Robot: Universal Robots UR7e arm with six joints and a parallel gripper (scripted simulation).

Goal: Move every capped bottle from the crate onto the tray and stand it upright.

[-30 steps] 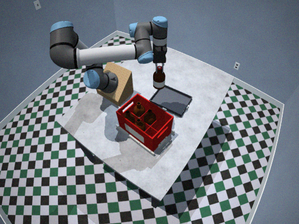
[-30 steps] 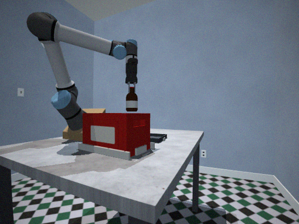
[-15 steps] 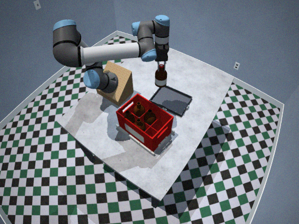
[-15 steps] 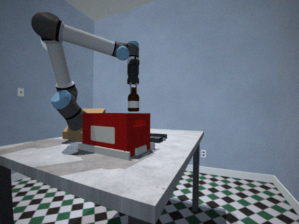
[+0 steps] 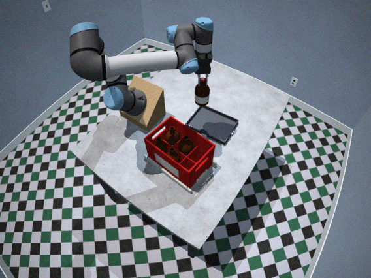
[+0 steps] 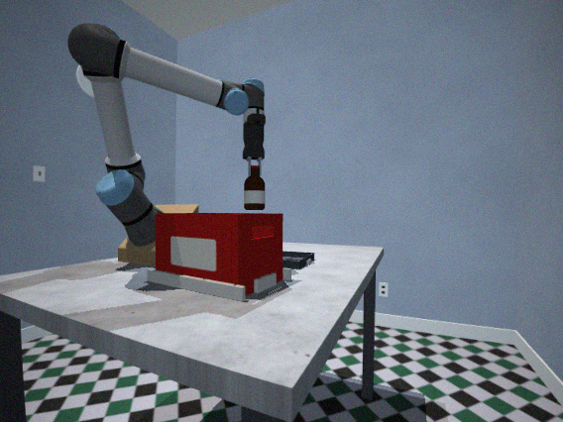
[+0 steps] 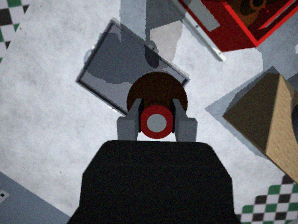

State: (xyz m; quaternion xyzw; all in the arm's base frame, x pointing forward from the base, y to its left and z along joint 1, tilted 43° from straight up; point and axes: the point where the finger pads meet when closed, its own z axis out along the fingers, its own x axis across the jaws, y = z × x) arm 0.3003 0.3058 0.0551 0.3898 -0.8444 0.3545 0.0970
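My gripper is now 60 mm above the capped bottle. The rest, counted from my hand: dark tray 50 mm ahead, 50 mm to the left, 310 mm below; then crate 80 mm ahead, 250 mm to the right, 240 mm below.
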